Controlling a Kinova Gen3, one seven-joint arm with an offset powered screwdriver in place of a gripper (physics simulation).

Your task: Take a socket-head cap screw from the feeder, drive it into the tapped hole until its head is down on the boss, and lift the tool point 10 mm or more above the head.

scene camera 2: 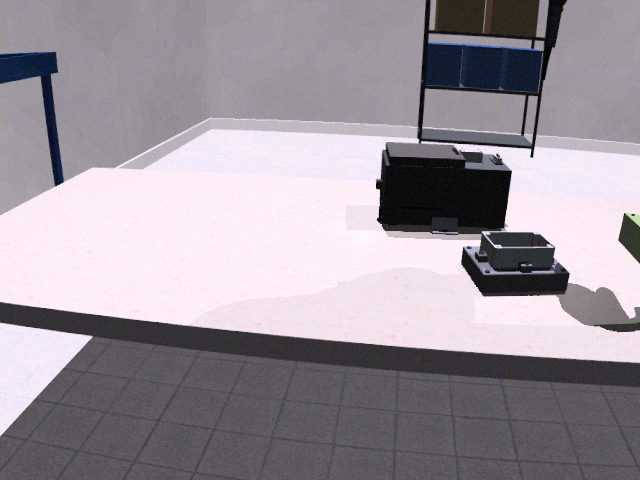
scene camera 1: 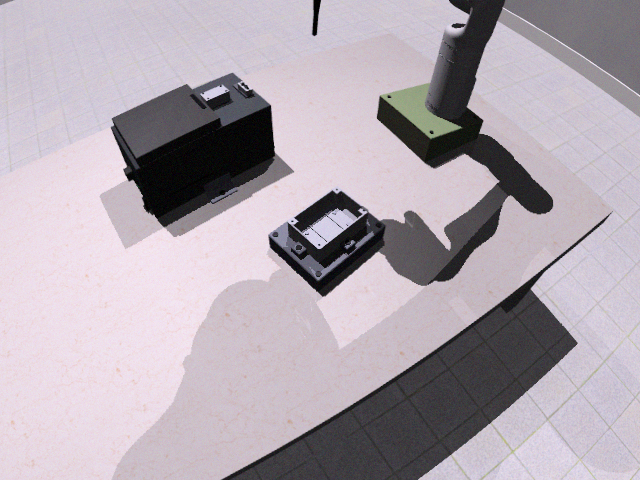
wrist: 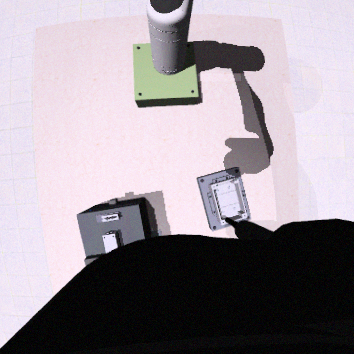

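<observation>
The dark feeder box [scene camera 1: 173, 118] [scene camera 2: 444, 193] [wrist: 90, 230] stands on the table, with a small pale block and a small metal pick-up part [scene camera 1: 244, 88] [scene camera 2: 496, 159] [wrist: 109, 217] on its lower top. An open grey housing [scene camera 1: 330, 251] [scene camera 2: 516, 258] with holed corner bosses sits upright in a dark fixture base [scene camera 1: 283, 240] [scene camera 2: 516, 283] [wrist: 204, 192]. My black screwdriver [scene camera 1: 314, 33] [scene camera 2: 544, 77] [wrist: 228, 219] is raised well above the table; its tip overlaps the housing's near corner in the wrist view. Whether a screw is on the tip is too small to tell. Which hole is tapped cannot be told.
The arm's base column [scene camera 1: 449, 74] [wrist: 169, 47] stands on a green block [scene camera 1: 408, 111] [wrist: 162, 85]. A shelf rack [scene camera 2: 421, 111] with blue bins [scene camera 2: 480, 67] stands behind the table. A blue frame [scene camera 2: 50, 124] stands at the left. Arm shadows fall across the table.
</observation>
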